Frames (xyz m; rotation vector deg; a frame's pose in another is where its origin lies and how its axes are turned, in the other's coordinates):
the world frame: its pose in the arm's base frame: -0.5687 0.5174 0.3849 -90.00 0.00 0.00
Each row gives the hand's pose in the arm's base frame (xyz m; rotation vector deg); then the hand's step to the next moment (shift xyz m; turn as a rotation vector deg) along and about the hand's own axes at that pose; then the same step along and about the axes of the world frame.
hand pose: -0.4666 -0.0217 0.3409 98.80 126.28 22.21
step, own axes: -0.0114 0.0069 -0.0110 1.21 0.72 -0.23
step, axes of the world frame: 0.0042 -0.0137 -0.0096 0.27 -0.40 1.34
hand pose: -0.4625 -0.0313 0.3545 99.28 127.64 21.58
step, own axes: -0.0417 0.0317 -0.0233 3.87 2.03 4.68
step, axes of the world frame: 0.0290 -0.0364 -0.0334 2.71 3.82 4.37
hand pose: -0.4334 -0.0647 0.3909 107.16 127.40 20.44
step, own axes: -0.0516 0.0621 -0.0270 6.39 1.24 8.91
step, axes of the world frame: 0.0582 -0.0458 -0.0420 2.88 8.10 6.92
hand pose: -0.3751 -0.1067 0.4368 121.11 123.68 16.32
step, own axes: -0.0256 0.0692 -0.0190 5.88 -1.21 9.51
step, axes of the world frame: 0.0644 -0.0315 -0.0256 0.62 9.22 6.41
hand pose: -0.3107 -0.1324 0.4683 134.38 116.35 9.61
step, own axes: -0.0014 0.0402 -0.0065 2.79 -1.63 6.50
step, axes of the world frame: 0.0387 -0.0103 -0.0075 -0.54 6.45 3.28
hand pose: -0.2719 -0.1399 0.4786 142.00 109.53 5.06
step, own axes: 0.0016 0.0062 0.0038 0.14 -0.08 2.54
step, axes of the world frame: 0.0066 0.0035 0.0001 0.09 2.53 0.22
